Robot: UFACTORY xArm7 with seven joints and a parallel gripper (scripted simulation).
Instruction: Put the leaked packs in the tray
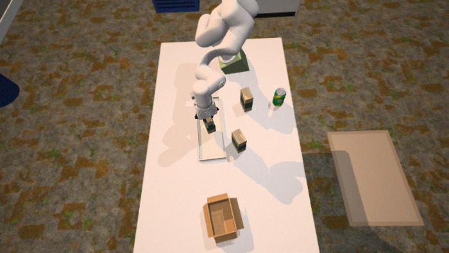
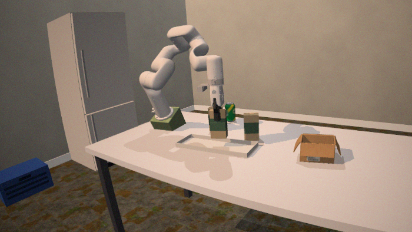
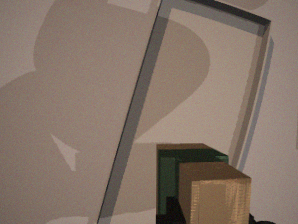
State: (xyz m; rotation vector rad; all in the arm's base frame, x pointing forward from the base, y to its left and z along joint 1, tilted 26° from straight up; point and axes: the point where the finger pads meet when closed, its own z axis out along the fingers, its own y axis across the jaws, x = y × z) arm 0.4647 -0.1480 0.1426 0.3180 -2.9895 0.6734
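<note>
My gripper is now 16 cm above the tray and 2 cm past it. Also, from my hand: green can 44 cm to the left, 11 cm behind, 10 cm below; cardboard box 48 cm ahead, 12 cm below, 1 cm to the right.
</note>
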